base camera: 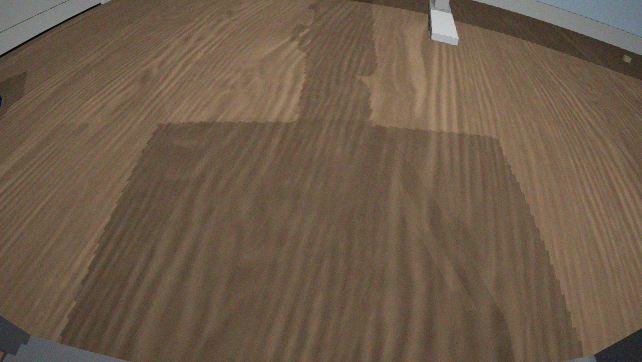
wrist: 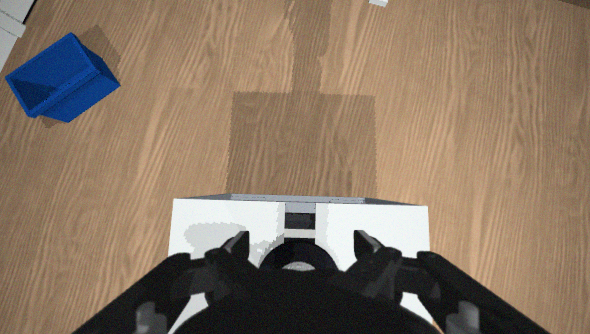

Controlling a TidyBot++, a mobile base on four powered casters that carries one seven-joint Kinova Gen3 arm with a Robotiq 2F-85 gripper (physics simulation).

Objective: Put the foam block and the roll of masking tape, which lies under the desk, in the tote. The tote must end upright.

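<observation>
The blue tote stands upright on the floor at the upper left of the wrist view, its opening up; the part of its inside that shows holds no object. A blue sliver of it shows at the left edge of the base camera view. My gripper is open with nothing between its fingers, above the robot's white base and well away from the tote. A small beige thing lies on the shaded floor at the far right; it may be the masking tape, but is too small to tell. The foam block does not show in either view.
A white foot, apparently of a desk leg, stands on the floor ahead, right of centre. A white cabinet-like front is at the upper left, beyond the tote. A pale wall base runs along the upper right. The robot's shadow falls ahead.
</observation>
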